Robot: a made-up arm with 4 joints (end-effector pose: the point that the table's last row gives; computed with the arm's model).
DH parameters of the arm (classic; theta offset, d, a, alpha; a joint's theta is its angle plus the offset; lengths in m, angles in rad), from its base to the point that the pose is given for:
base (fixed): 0 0.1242 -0.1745 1.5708
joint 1: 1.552 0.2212 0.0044 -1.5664
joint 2: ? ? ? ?
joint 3: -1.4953 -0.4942 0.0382 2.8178
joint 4: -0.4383 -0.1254 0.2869 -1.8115
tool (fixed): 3.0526 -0.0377 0 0
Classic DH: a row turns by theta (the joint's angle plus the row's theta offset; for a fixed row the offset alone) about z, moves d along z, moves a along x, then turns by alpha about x.
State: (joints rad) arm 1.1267 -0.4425 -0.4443 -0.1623
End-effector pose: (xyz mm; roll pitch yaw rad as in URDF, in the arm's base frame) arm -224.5 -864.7 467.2 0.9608 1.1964 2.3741
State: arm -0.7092 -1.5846 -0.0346 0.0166
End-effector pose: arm -377.4 -649.1 -471.8 0.9500 -1.0822 2.6701
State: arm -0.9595 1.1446 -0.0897 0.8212
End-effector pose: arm 377.6 -30.9 153.7 2.6387 -1.3271 -2.4665
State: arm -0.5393 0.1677 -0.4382 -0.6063
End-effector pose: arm 307.3 -737.0 497.5 2.4152 -0.0168 2.6498
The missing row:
joint 2: -1.5707 0.026 0.3868 1.5896
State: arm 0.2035 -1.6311 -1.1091 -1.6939
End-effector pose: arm 51.7 -638.9 -506.1 0.4289 -0.8818 2.6353
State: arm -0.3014 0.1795 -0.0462 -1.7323
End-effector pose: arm -182.1 -755.9 714.8 1.7989 0.6693 1.0428
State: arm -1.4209 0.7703 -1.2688 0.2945
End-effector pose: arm 239.3 -28.5 -7.7 0.7728 -0.5300 -1.0045
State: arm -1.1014 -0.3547 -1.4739 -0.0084
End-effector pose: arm 241.3 -505.3 105.0 1.0665 -0.2408 -2.3290
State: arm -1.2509 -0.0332 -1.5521 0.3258
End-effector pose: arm 245.9 -312.9 151.7 0.9005 -0.0955 -1.7552
